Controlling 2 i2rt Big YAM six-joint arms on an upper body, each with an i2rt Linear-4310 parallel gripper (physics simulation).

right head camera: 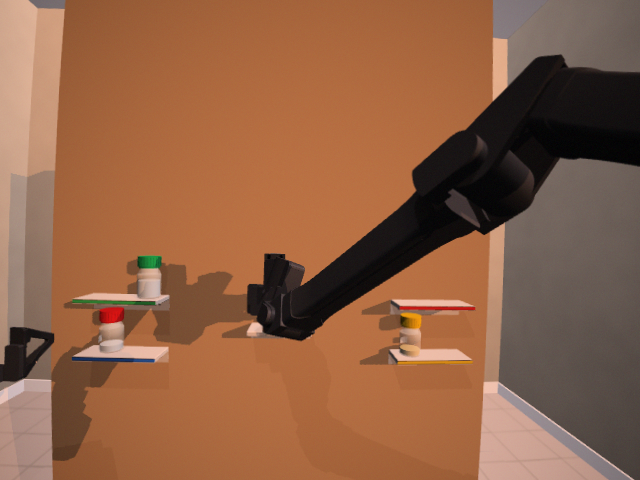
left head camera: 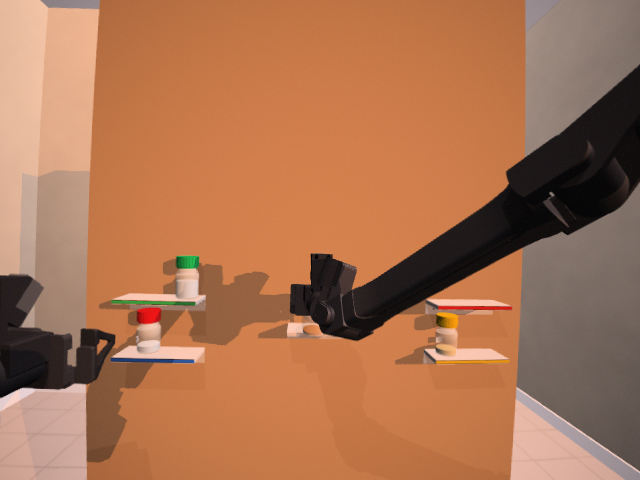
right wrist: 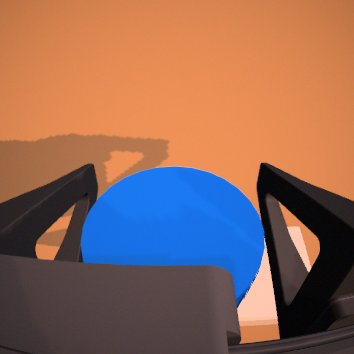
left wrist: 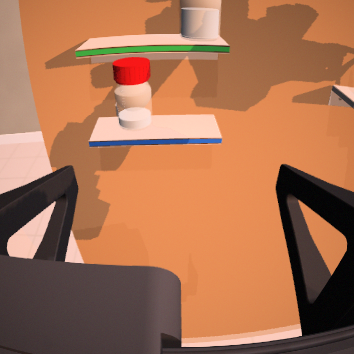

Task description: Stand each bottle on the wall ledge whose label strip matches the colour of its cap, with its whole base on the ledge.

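Note:
A green-capped bottle stands on the green-strip ledge. A red-capped bottle stands on the blue-strip ledge. A yellow-capped bottle stands on the yellow-strip ledge. The red-strip ledge holds no bottle. A blue cap sits between the fingers of my open right gripper; its bottle is mostly hidden at the middle ledge. My left gripper is open and empty, below the blue-strip ledge in its wrist view.
An orange wall panel carries the ledges. The green-strip ledge overhangs the red-capped bottle, and the red-strip ledge is above the yellow-capped one. My right arm reaches across from the picture's right, in front of the wall.

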